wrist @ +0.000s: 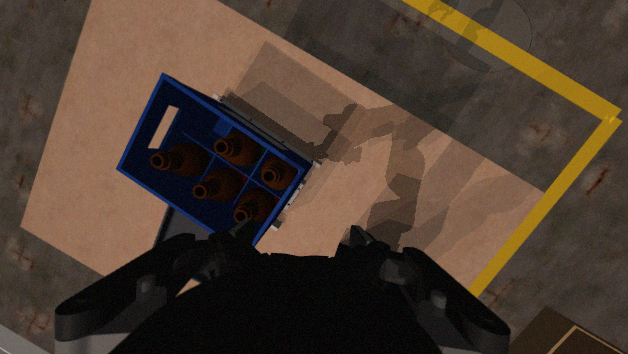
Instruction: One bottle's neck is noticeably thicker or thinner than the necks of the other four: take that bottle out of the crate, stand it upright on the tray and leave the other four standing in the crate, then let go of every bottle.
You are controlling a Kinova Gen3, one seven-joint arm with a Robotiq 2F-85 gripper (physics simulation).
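Places are measured from the arm's base along level axes (x ahead, y left, z up), in centimetres.
Where they show: gripper, between the fingertips: [302, 232].
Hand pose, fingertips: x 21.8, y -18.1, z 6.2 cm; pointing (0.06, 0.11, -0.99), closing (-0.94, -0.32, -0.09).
Each offset is from my fingertips to the top centre of the thing. "pt": to the spot under its first point. Level surfaces: height alone.
A blue crate {pt dx +30.4, dy -2.1, dz -13.4 cm} [152, 112] stands left of the view's middle, seen from above at a slant. Five brown bottles stand in it: one bottle {dx +27.7, dy +5.6, dz -13.8 cm} [187, 160] at the left, two in the upper row, a bottle {dx +17.7, dy -1.3, dz -13.8 cm} [240, 150] and a bottle {dx +8.3, dy +0.0, dz -13.8 cm} [281, 174], and two in the lower row, a bottle {dx +18.7, dy +7.6, dz -13.8 cm} [222, 184] and a bottle {dx +10.3, dy +8.7, dz -13.8 cm} [258, 204]. I cannot tell surely which neck differs. My gripper [302, 232] is open, nearer the camera than the crate; its left fingertip overlaps the lowest bottle in view. A dark grey flat surface {dz -29.6 cm} [185, 227], perhaps the tray, shows partly below the crate, partly hidden by my gripper.
The crate is on a light brown table top {dz -30.1 cm} [75, 130]. Grey-white fittings {pt dx +3.6, dy +5.4, dz -27.2 cm} [295, 197] run along the crate's right side. A yellow line [530, 60] marks the dark floor at the right. A dark box-like thing [540, 327] shows at the lower right. Shadows fall right of the crate.
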